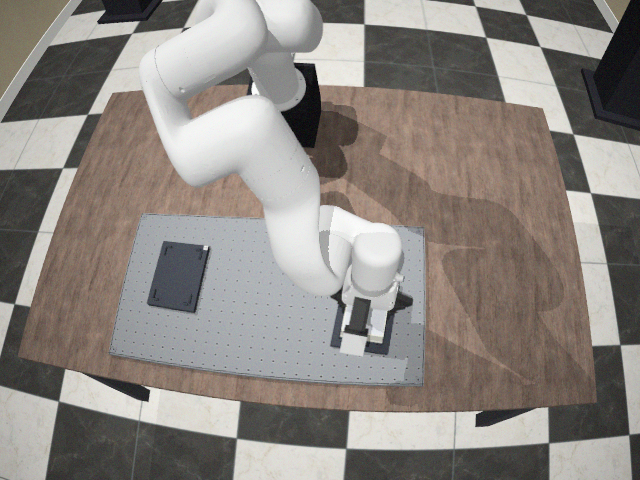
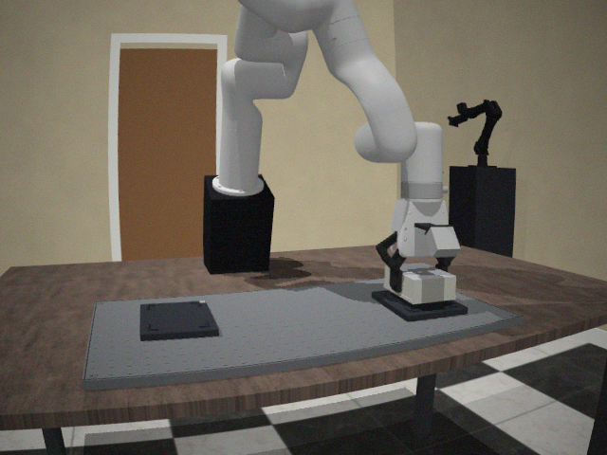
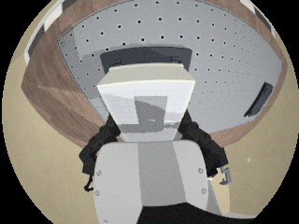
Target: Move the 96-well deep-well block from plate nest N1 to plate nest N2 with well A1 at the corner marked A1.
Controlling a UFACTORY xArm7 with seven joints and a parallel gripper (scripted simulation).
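Right now the 96-well deep-well block is right at my hand. From my hand the other things lie so: plate nest N2: 40 mm below; then plate nest N1: 430 mm to the right, 40 mm below, 10 mm behind.
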